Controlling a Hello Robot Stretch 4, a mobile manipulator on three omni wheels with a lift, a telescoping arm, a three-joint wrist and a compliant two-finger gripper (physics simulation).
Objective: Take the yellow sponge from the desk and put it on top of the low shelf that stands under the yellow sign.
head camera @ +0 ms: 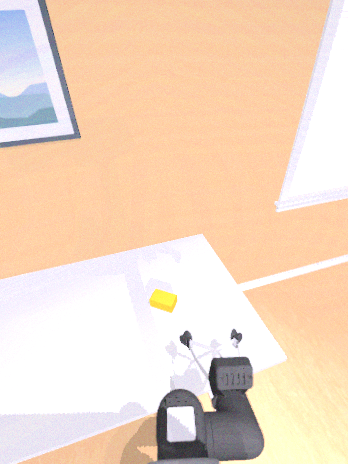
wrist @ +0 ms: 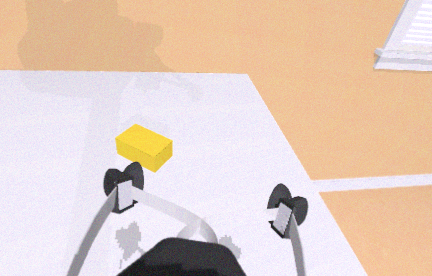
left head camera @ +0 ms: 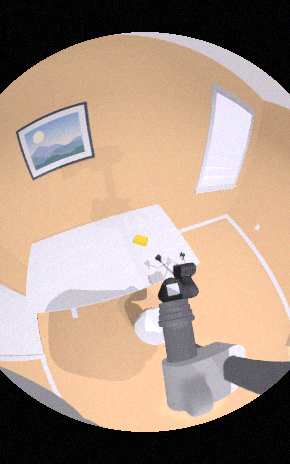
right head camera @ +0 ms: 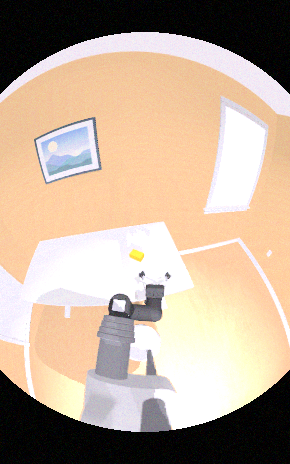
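Observation:
The yellow sponge lies flat on the white desk, near its right end. My gripper is open and empty, above the desk on the near side of the sponge and somewhat to its right. In the wrist view the sponge shows just beyond the left fingertip. The low shelf and the yellow sign do not show in these views.
A wall stands behind the desk, with a framed picture on the left and a white-framed window on the right. The desk's right edge slants down beside the gripper, with wooden floor beyond it.

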